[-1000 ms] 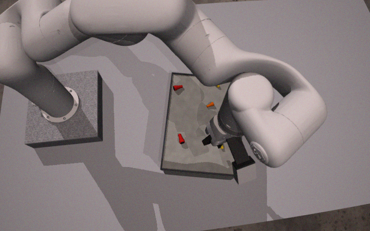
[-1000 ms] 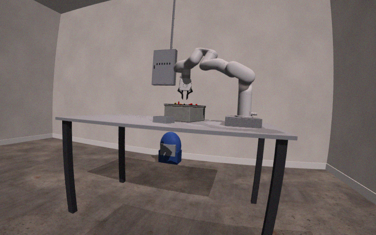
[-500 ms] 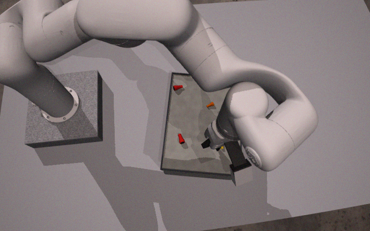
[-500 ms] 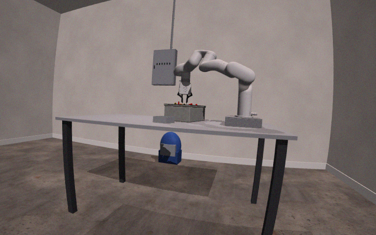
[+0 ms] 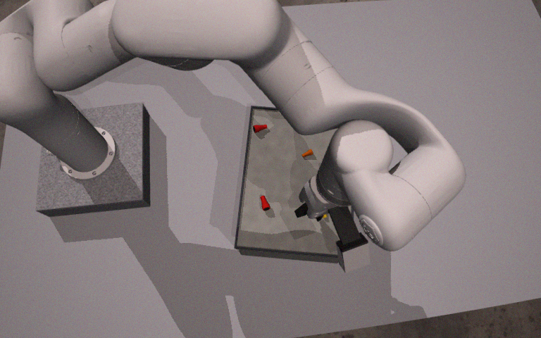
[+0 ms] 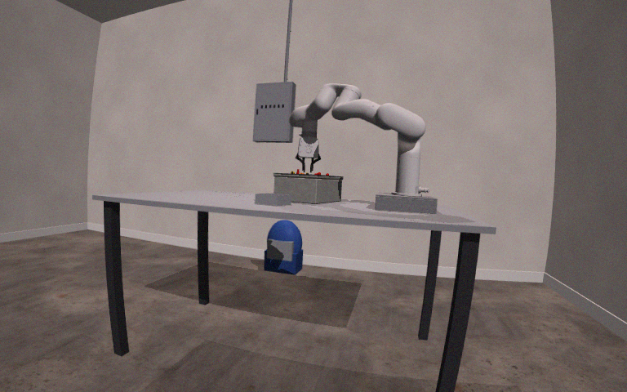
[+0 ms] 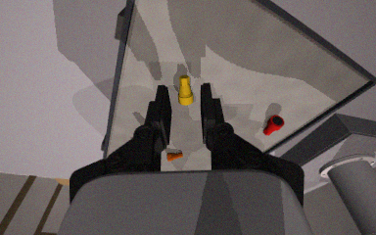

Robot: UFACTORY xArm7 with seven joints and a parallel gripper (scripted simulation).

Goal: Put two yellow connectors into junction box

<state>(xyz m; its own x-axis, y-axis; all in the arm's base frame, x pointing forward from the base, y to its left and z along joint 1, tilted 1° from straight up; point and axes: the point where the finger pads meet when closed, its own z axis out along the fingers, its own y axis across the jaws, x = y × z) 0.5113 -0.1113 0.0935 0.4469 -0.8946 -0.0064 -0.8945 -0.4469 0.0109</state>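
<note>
Right now the orange connector is 30 mm behind my hand, 120 mm to the left of it and 30 mm below it. From my hand the other things lie so: tool case 50 mm behind, 70 mm to the left, 70 mm below.
</note>
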